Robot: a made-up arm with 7 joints. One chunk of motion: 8 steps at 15 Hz.
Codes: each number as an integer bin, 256 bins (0 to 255) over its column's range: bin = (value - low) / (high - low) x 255, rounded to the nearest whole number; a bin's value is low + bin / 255 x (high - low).
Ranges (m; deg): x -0.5..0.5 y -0.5..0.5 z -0.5..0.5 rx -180..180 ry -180..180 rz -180..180
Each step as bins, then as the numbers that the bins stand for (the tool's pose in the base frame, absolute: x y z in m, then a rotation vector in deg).
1 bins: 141 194 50 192 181 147
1 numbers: 0.0529 0.2608 -0.3039 91.06 75.53 27.53
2 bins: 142 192 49 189 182 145
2 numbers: 0.0569 0.2529 -0.3078 86.82 76.94 24.71
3 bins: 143 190 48 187 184 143
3 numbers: 0.0608 0.2451 -0.3118 84.00 79.76 21.88
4 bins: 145 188 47 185 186 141
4 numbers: 0.0686 0.2373 -0.3157 81.18 82.59 19.06
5 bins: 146 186 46 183 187 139
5 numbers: 0.0725 0.2294 -0.3196 78.35 84.00 16.24
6 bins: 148 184 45 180 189 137
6 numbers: 0.0804 0.2216 -0.3235 74.12 86.82 13.41
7 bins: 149 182 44 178 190 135
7 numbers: 0.0843 0.2137 -0.3275 71.29 88.24 10.59
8 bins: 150 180 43 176 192 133
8 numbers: 0.0882 0.2059 -0.3314 68.47 91.06 7.76
